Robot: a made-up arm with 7 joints.
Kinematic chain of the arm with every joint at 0, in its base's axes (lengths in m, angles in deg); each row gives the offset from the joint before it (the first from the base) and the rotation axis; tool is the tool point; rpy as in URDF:
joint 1: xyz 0 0 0.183 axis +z
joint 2: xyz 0 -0.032 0.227 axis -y
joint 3: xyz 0 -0.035 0.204 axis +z
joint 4: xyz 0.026 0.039 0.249 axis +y
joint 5: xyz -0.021 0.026 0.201 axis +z
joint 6: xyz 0 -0.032 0.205 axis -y
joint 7: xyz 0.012 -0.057 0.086 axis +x
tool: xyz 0 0 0 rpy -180 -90 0
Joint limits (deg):
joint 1: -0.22..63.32
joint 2: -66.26..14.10
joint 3: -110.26..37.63
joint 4: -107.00..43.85
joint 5: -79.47..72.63
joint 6: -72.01..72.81
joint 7: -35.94..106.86
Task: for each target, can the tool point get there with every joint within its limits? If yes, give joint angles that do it. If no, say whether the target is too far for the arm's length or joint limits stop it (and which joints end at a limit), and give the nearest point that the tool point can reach.
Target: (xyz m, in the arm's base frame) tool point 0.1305 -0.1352 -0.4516
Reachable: no: joint limits stop it (at a limit: joint 1, joint 2, joint 3, joint 4, joint 5, joint 6) | nearest point 0.2875 0.2275 0.2701 | short by 0.823 m
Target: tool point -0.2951 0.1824 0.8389
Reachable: yes | joints 41.54 -17.39 -52.57 -83.24 -55.22 53.42 47.89
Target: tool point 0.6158 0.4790 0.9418
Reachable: yes | joints 44.43 -59.18 7.95 -1.89 -14.78 27.67 93.68
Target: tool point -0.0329 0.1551 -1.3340
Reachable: no: too far | nearest point -0.0756 0.3587 0.2701 | short by 1.618 m
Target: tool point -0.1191 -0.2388 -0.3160
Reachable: no: joint limits stop it (at a limit: joint 2, joint 4) | nearest point -0.1808 -0.3626 0.5046 | short by 0.832 m
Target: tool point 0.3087 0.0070 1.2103
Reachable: yes | joints 37.32 -41.12 15.73 -44.43 -28.01 0.86 20.63
